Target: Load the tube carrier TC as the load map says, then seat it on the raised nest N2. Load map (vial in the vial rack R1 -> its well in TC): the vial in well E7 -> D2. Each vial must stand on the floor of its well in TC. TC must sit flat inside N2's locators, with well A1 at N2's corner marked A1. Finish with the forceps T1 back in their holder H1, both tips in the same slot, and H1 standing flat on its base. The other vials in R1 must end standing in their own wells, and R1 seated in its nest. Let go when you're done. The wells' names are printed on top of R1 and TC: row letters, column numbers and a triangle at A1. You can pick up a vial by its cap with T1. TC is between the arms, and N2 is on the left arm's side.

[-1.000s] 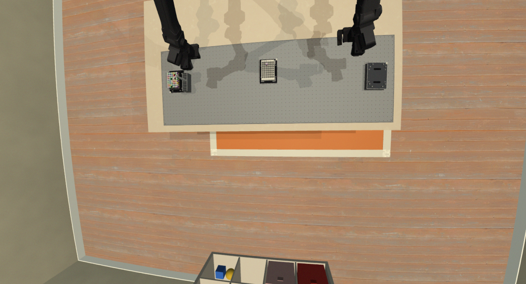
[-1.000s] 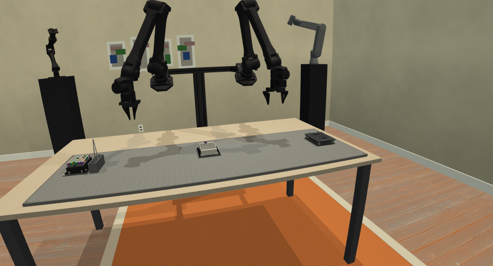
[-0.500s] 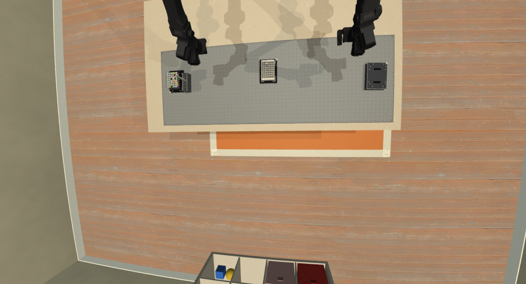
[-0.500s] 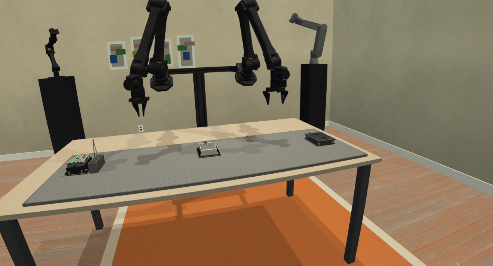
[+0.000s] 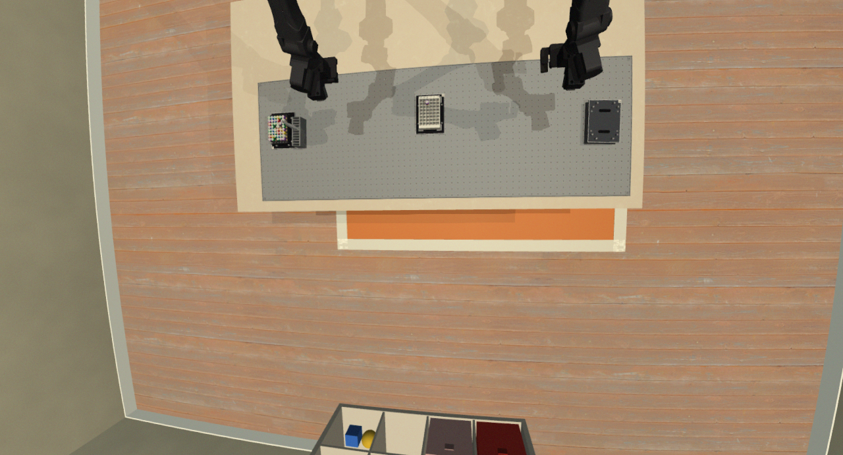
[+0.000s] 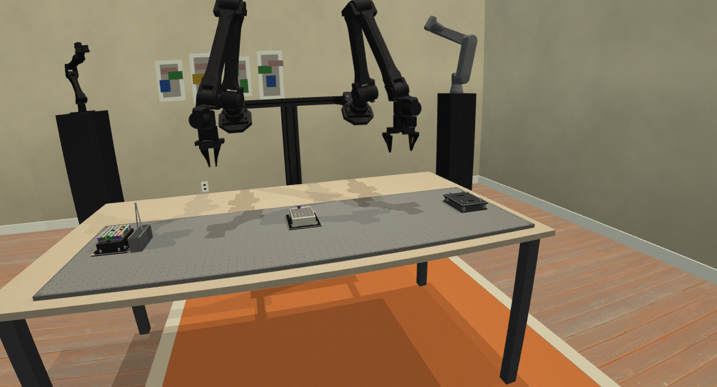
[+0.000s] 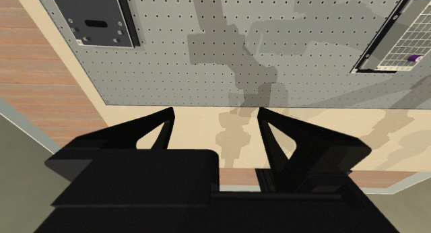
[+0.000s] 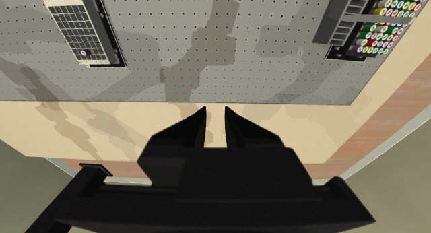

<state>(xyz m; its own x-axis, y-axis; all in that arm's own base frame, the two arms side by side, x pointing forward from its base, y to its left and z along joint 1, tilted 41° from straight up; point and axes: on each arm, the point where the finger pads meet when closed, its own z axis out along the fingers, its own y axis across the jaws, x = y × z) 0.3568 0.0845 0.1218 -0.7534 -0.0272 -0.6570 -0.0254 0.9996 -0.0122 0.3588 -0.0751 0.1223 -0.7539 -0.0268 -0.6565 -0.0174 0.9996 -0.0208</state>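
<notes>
My left hand is 6 cm short of the white tube carrier TC, 43 cm to the left of it and 22 cm above it. Round my left hand: grey holder H1 (13 cm ahead, 101 cm to the right, 22 cm below); then black raised nest N2 (11 cm ahead, 25 cm to the left, 21 cm below).
</notes>
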